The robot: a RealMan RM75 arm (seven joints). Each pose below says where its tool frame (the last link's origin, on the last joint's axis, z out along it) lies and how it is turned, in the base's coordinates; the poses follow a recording.
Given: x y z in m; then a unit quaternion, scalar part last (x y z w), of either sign.
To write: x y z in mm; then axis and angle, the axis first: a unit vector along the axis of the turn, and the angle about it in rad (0 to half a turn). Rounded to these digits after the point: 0 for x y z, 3 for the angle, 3 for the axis.
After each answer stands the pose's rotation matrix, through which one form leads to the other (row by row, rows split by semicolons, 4 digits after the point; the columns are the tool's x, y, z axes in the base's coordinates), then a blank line. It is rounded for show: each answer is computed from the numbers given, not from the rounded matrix.
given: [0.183 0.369 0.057 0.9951 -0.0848 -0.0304 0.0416]
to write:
[183 369 57 0.996 -0.085 -0.030 3.058]
0.9838 -0.1662 -0.0676; -0.1713 -0.9822 -0.0776; -0.0534 0.0879 -0.9947

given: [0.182 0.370 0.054 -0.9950 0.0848 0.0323 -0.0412]
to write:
[182 370 54 0.996 -0.085 -0.032 3.059]
0.9835 -0.1661 -0.0713; -0.1714 -0.9822 -0.0765; -0.0573 0.0875 -0.9945

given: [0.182 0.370 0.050 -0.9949 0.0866 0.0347 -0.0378]
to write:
[182 370 50 0.996 -0.087 -0.035 3.066]
0.9826 -0.1697 -0.0756; -0.1749 -0.9821 -0.0692; -0.0625 0.0812 -0.9947

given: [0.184 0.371 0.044 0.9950 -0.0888 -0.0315 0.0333]
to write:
[184 371 44 0.996 -0.089 -0.032 3.075]
0.9822 -0.1746 -0.0686; -0.1788 -0.9820 -0.0607; -0.0568 0.0719 -0.9958

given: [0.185 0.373 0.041 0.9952 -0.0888 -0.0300 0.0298]
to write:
[185 373 41 0.996 -0.089 -0.030 3.082]
0.9824 -0.1749 -0.0650; -0.1785 -0.9825 -0.0540; -0.0544 0.0646 -0.9964

